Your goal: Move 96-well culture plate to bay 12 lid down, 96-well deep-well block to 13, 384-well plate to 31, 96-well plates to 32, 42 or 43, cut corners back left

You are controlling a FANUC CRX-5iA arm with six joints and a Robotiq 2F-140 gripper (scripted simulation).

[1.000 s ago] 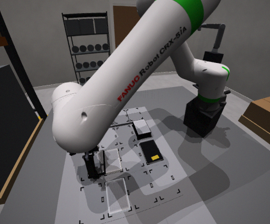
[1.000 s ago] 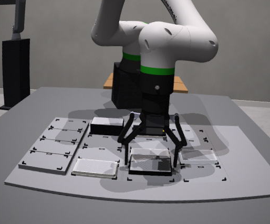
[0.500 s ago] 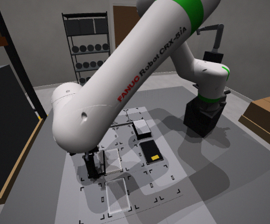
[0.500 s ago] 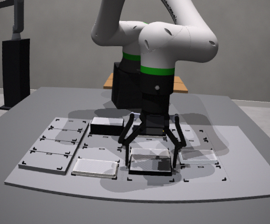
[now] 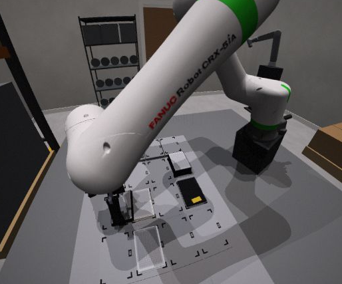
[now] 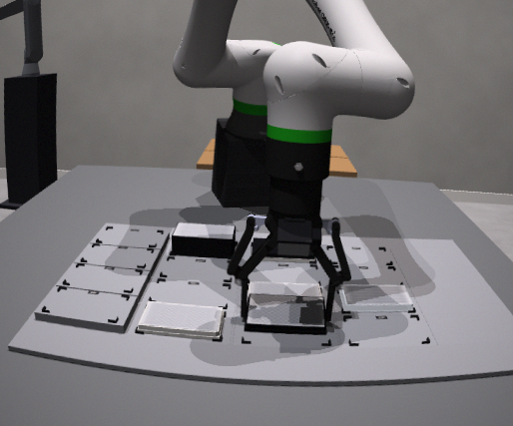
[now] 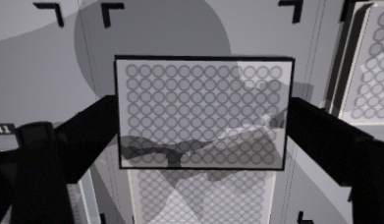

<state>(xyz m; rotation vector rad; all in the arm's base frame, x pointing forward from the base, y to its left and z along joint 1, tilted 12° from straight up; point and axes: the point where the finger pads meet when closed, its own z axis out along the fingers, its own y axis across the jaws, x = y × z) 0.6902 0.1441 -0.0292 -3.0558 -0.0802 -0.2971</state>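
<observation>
Now: the black-rimmed 96-well plate 10 mm below my hand. From my hand the other things lie so: 384-well plate 90 mm behind, 160 mm to the left, 20 mm below; deep-well block 270 mm behind, 190 mm to the right.
</observation>
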